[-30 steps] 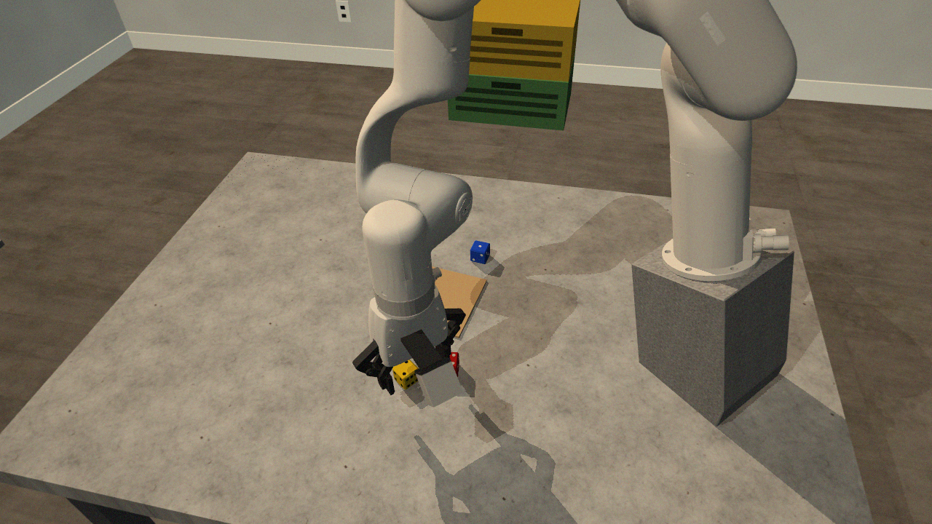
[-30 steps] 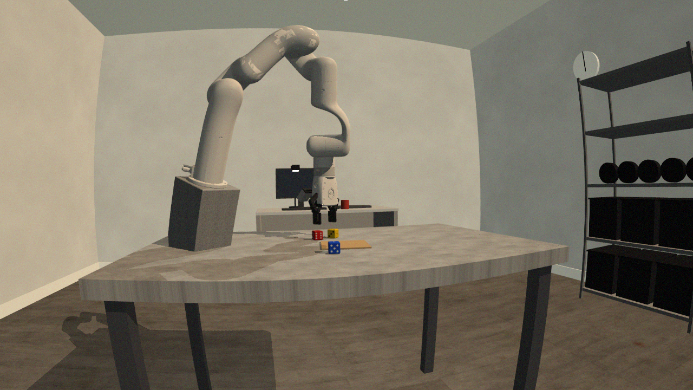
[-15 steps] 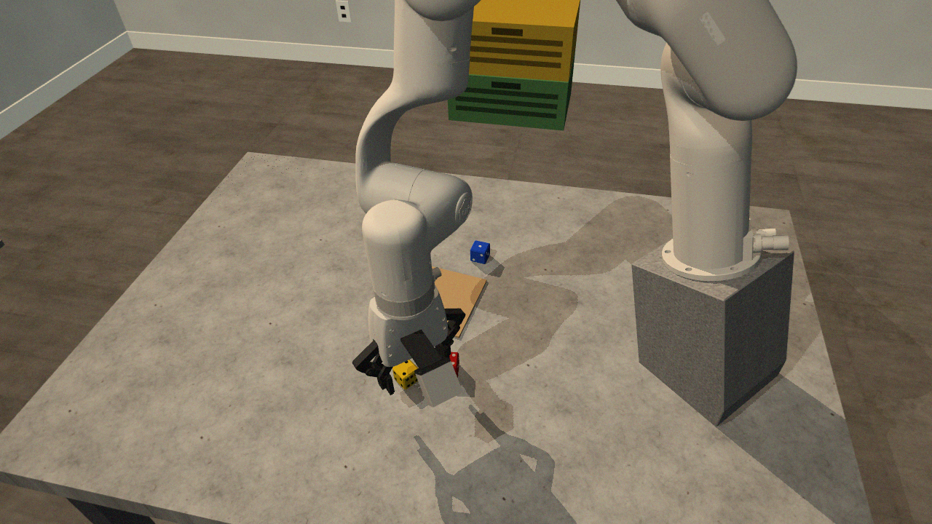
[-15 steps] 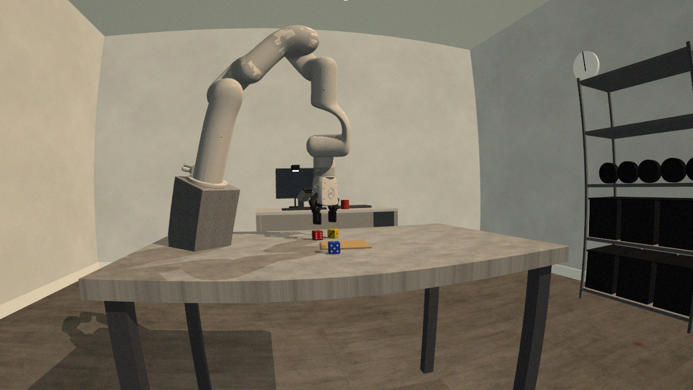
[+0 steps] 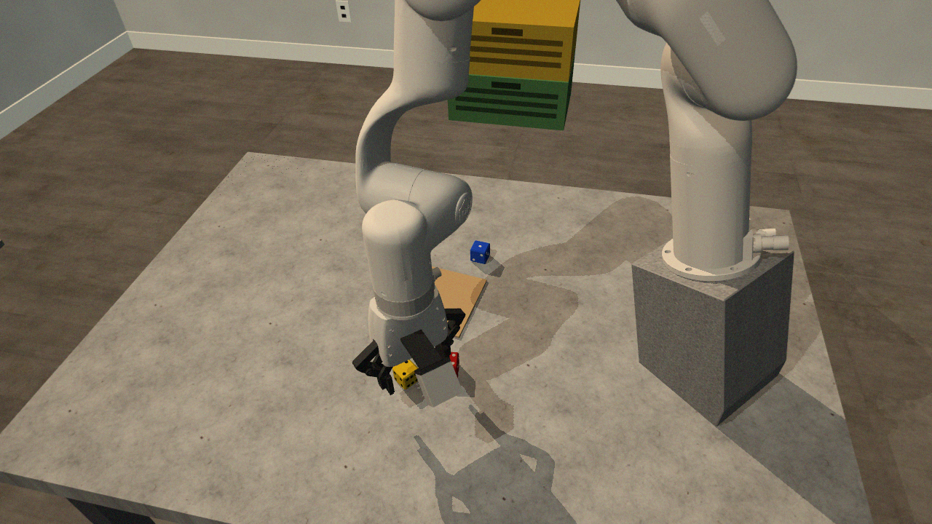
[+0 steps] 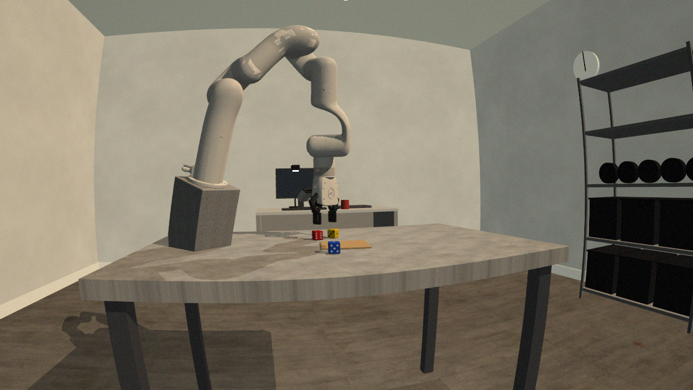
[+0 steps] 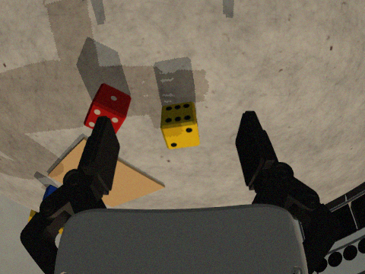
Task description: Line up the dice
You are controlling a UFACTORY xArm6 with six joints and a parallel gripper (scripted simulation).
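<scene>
My hand is 20 mm short of the yellow die, 20 mm to the left of it and 40 mm above it. Also, from my hand: red die (30 mm behind, 50 mm to the right, 40 mm below); then blue die (20 mm behind, 310 mm to the right, 40 mm below); then mat (30 mm ahead, 190 mm to the right, 60 mm below).
</scene>
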